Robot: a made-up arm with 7 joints. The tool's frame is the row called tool. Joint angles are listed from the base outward.
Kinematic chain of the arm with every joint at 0, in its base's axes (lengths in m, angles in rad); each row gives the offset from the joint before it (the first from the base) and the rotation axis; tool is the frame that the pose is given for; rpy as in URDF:
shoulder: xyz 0 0.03 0.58 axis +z
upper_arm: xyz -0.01 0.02 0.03 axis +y
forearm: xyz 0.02 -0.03 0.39 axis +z
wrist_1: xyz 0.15 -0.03 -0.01 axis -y
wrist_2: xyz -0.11 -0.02 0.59 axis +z
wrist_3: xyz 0 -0.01 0.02 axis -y
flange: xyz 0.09 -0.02 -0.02 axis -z
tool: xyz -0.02 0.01 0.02 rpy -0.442 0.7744 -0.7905
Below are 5 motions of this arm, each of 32 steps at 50 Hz.
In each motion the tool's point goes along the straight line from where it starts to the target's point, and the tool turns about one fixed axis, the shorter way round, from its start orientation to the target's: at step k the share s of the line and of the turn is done. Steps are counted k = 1, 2, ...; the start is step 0. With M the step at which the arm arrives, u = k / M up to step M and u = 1 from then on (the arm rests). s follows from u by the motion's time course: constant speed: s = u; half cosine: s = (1 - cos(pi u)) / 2; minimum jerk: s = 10 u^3 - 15 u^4 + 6 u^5.
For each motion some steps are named. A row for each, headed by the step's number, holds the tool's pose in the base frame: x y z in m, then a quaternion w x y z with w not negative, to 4 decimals.
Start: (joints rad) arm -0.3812 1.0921 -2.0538 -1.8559 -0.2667 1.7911 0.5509
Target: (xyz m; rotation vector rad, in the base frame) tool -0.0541 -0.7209 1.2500 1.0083 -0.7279 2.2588
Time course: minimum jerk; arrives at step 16
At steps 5, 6, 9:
5: -0.1785 -0.6844 1.1500 0.3342 0.2275 -0.2314 0.8849
6: -0.1641 -0.6886 1.1616 0.3281 0.2452 -0.2364 0.8811
9: -0.1124 -0.7038 1.2032 0.3053 0.3074 -0.2535 0.8649

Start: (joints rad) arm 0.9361 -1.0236 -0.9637 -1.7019 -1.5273 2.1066 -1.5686
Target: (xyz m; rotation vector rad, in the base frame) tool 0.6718 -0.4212 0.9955 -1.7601 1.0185 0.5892
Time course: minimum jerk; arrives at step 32
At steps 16, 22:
16: 0.5803 -0.4622 1.1304 0.6052 -0.7393 0.2446 0.1651
22: 0.6389 -0.4360 1.0441 0.5347 -0.7342 0.3584 0.2159

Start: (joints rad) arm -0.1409 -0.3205 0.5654 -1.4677 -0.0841 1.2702 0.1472
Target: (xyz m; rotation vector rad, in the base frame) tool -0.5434 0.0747 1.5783 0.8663 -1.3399 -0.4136
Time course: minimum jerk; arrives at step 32
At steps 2, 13, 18, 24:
2: 0.5717 0.3205 1.3575 0.9093 -0.1666 0.3135 -0.2169
13: 0.2073 0.2402 1.4297 0.9703 0.0276 0.0001 -0.2404
18: -0.1142 0.1693 1.4933 0.9110 0.1966 -0.2778 -0.2331
24: -0.4277 0.1002 1.5554 0.7570 0.3408 -0.5198 -0.2014

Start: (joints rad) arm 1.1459 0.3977 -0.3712 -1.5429 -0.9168 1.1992 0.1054
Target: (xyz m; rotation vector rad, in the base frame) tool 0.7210 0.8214 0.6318 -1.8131 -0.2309 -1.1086
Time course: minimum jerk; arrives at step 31
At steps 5, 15, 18, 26, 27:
5: 0.7152 0.6823 0.7794 0.6747 -0.6688 0.1950 -0.2438
15: 0.7178 0.7452 0.7127 0.5999 -0.7181 0.0653 -0.3467
18: 0.7189 0.7709 0.6854 0.5631 -0.7309 0.0113 -0.3854
26: 0.7208 0.8167 0.6368 0.4892 -0.7431 -0.0850 -0.4486
27: 0.7209 0.8189 0.6345 0.4855 -0.7433 -0.0894 -0.4514

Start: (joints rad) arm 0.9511 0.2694 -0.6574 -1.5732 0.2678 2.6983 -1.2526
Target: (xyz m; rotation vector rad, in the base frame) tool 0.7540 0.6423 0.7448 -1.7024 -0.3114 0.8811
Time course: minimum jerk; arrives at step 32
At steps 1, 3, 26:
1: 0.8761 0.2548 0.9774 0.9037 -0.3187 -0.1466 0.2454
3: 0.8753 0.2575 0.9758 0.9022 -0.3220 -0.1466 0.2466
26: 0.7600 0.6234 0.7561 0.5860 -0.7081 -0.1340 0.3706

